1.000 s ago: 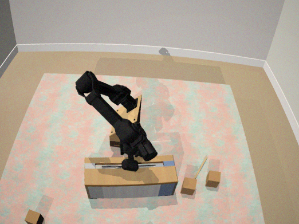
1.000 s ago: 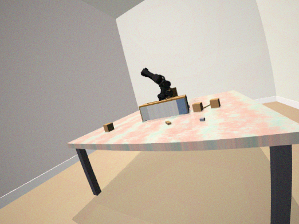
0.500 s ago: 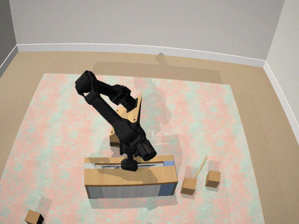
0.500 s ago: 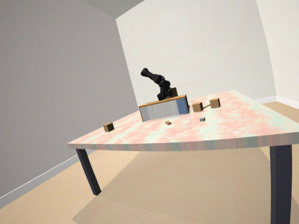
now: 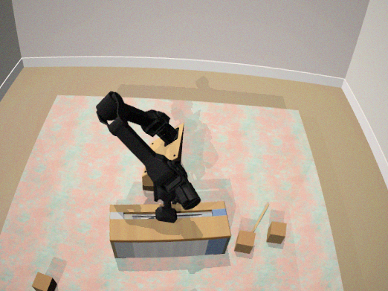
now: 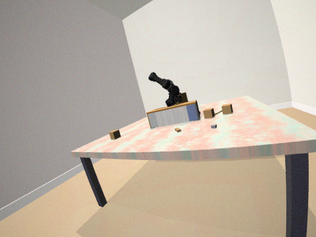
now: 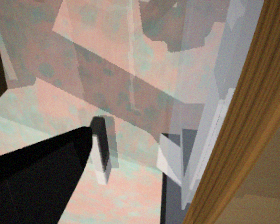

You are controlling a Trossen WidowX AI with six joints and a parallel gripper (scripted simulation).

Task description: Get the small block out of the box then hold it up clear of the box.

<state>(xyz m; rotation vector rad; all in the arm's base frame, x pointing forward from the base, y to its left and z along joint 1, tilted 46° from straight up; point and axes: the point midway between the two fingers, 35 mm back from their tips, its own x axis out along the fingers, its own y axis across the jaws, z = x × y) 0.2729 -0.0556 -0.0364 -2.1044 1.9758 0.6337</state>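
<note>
Now: the wooden box 30 mm ahead of my gripper tip, 40 mm to the left of it and 20 mm below it. Round my gripper tip: grey piece 320 mm ahead, 370 mm to the left, 80 mm below; then thin stick 50 mm behind, 380 mm to the left, 80 mm below.
</note>
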